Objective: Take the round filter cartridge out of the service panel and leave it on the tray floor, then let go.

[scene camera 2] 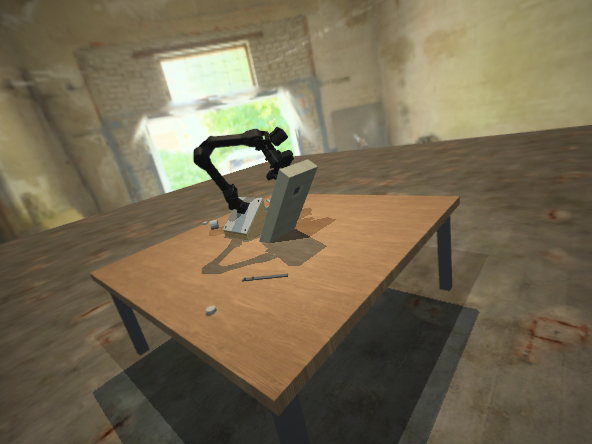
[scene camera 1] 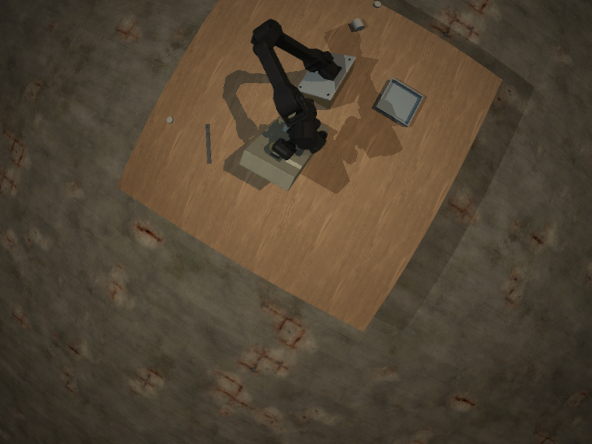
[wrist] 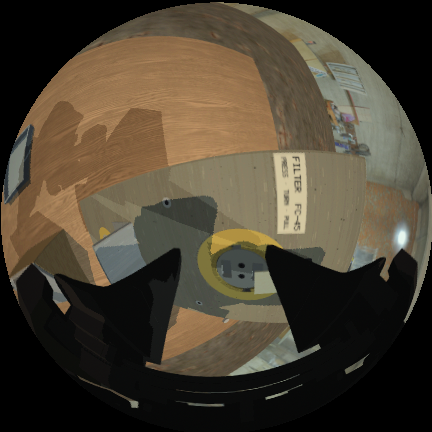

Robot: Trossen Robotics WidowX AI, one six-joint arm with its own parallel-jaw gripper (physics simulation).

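The round filter cartridge is a dark grey disc with two small holes, seated inside a yellow ring on the service panel. The panel is a tilted grey-green box labelled "FILTER FC-45". A pale rectangle covers the cartridge's lower right part in the wrist view. My gripper is open and empty in front of the panel face. Its fingertips appear left and right of the cartridge, the right one overlapping the ring; contact cannot be told. The arm hides the cartridge in scene camera 1. The tray is shallow with a dark rim.
A blue-grey plate shows left of the cartridge at the panel. The arm's base block stands behind the panel. A grey rod, a silver cylinder and a white disc lie on the table.
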